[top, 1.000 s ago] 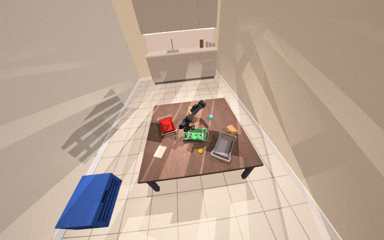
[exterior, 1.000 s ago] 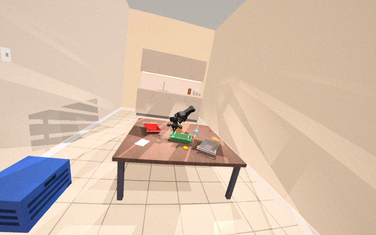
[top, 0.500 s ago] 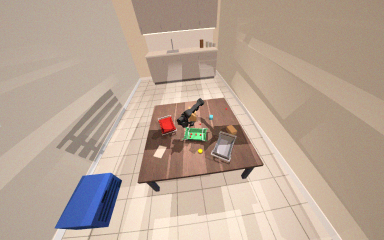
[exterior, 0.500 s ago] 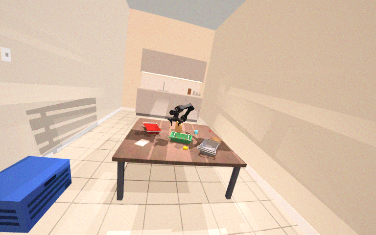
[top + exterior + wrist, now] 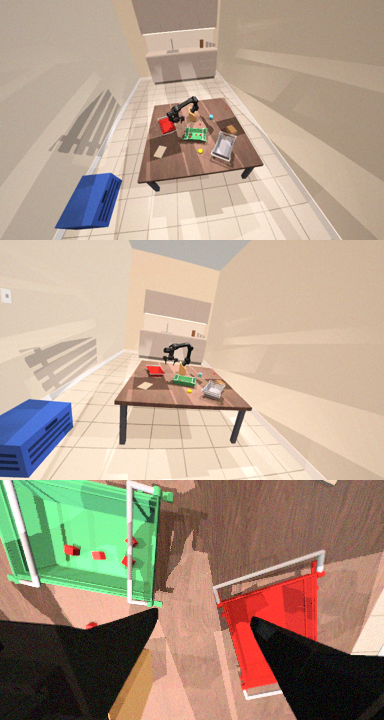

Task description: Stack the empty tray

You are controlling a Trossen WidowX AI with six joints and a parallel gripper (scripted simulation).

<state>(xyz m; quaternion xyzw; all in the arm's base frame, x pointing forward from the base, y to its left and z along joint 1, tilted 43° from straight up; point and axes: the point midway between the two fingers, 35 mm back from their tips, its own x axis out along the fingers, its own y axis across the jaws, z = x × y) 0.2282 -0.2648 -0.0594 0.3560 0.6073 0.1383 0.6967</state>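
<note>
Right now the red tray is 160 mm behind my gripper tip, 150 mm to the right of it and 140 mm below it. The rest, counted from my gripper tip: white sheet (270 mm to the right, 230 mm ahead, 180 mm below); then small red block (310 mm to the left, 170 mm below, 70 mm behind); then yellow disc (350 mm ahead, 190 mm to the left, 170 mm below).
</note>
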